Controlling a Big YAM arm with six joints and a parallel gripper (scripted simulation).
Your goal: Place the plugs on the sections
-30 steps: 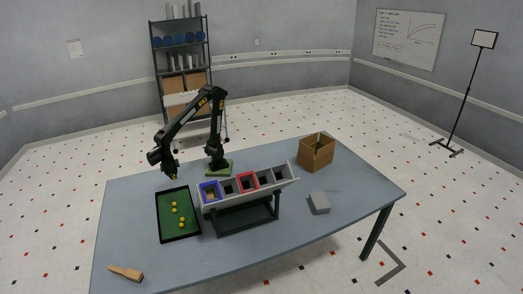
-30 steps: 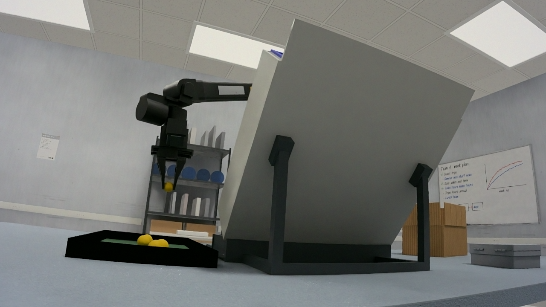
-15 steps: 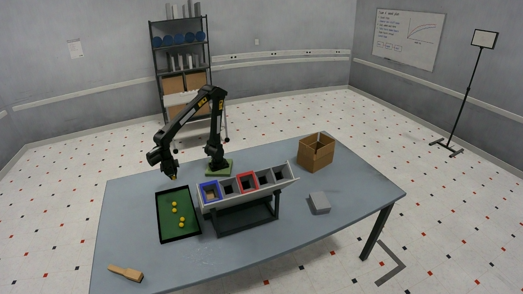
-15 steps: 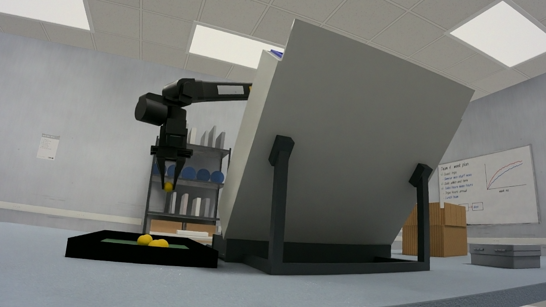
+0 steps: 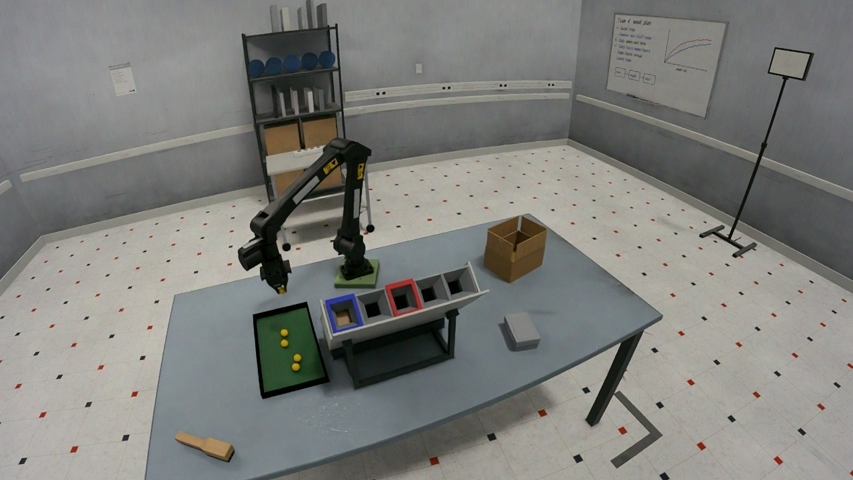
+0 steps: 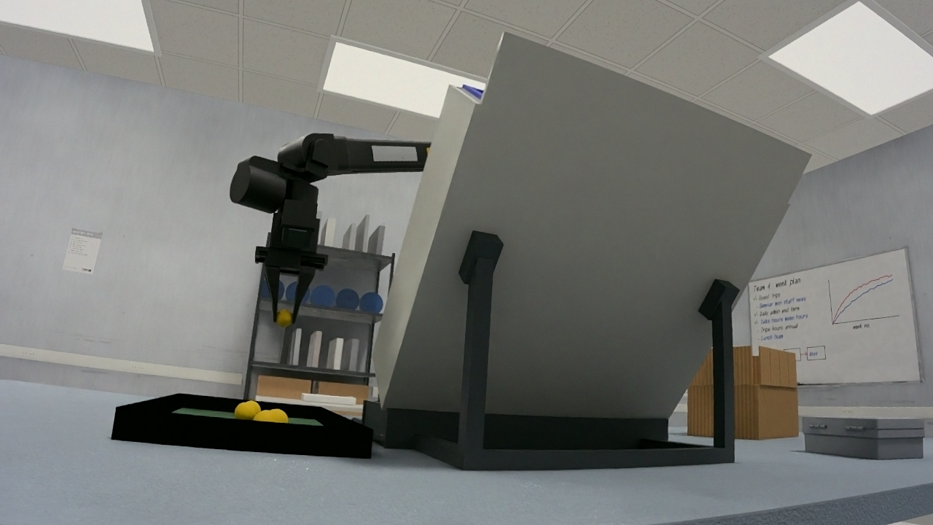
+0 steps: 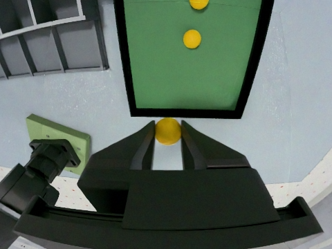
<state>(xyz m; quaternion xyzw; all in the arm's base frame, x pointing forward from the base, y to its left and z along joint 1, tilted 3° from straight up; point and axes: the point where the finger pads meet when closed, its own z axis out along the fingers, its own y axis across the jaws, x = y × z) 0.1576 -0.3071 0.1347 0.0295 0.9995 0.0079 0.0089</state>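
Now: hand 41 cm short of the red band, 28 cm to the right of it and 17 cm below it. Also, from my hand: blue band (40 cm ahead, 17 cm above, 13 cm to the left); then cover (29 cm to the left, 26 cm ahead, 6 cm above); then green tray (14 cm below, 12 cm ahead, 4 cm to the right).
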